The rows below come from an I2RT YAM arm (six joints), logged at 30 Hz.
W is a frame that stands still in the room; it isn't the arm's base.
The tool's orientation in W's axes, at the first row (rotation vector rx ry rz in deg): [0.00, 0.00, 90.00]
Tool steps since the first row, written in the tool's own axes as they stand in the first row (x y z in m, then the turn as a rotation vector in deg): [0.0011, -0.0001, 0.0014, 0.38, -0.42, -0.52]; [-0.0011, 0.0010, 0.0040, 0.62, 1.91, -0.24]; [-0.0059, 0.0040, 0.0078, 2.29, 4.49, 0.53]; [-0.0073, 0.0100, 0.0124, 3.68, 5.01, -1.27]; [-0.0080, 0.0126, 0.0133, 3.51, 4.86, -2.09]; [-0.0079, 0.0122, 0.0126, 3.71, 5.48, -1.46]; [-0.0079, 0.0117, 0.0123, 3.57, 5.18, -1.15]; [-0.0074, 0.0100, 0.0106, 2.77, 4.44, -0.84]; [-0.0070, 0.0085, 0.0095, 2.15, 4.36, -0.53]
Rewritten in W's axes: [0.0001, 0.0011, 0.0014, 0.42, 0.38, -0.52]; [-0.0010, -0.0011, 0.0040, -1.91, 0.62, -0.24]; [-0.0040, -0.0059, 0.0078, -4.49, 2.29, 0.53]; [-0.0100, -0.0073, 0.0124, -5.01, 3.68, -1.27]; [-0.0126, -0.0080, 0.0133, -4.86, 3.51, -2.09]; [-0.0122, -0.0079, 0.0126, -5.48, 3.71, -1.46]; [-0.0117, -0.0079, 0.0123, -5.18, 3.57, -1.15]; [-0.0100, -0.0074, 0.0106, -4.44, 2.77, -0.84]; [-0.0085, -0.0070, 0.0095, -4.36, 2.15, -0.53]
